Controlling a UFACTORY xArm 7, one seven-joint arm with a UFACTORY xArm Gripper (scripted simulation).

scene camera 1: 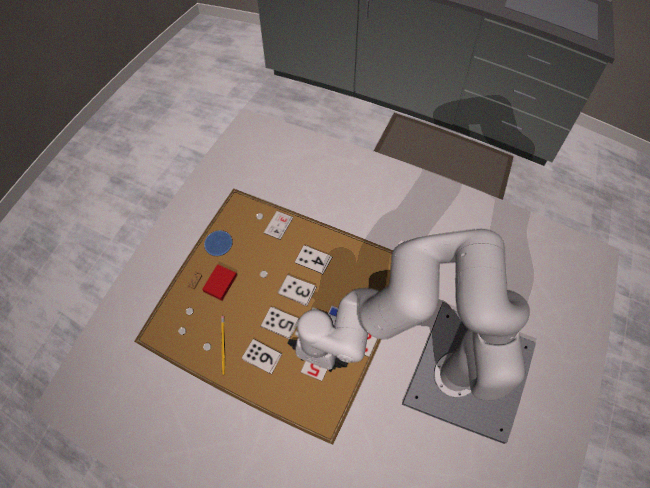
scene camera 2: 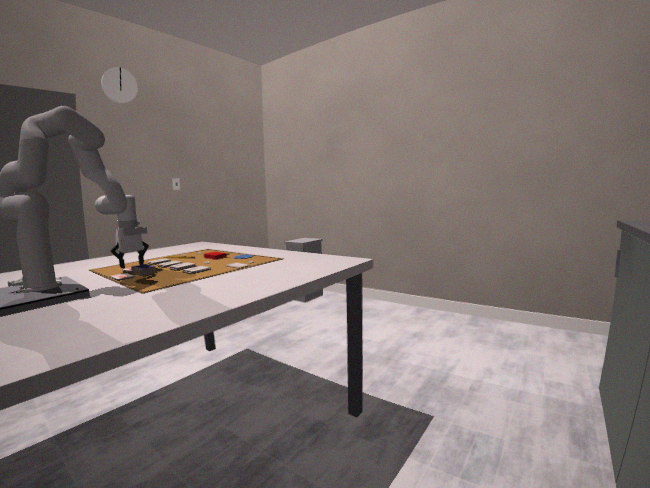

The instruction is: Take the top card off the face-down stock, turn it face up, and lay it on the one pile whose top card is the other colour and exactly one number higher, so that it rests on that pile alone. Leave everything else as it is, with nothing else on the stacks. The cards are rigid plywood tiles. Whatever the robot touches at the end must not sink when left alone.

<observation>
I see a red block [scene camera 1: 221, 279] and a brown mat [scene camera 1: 317, 405].
</observation>
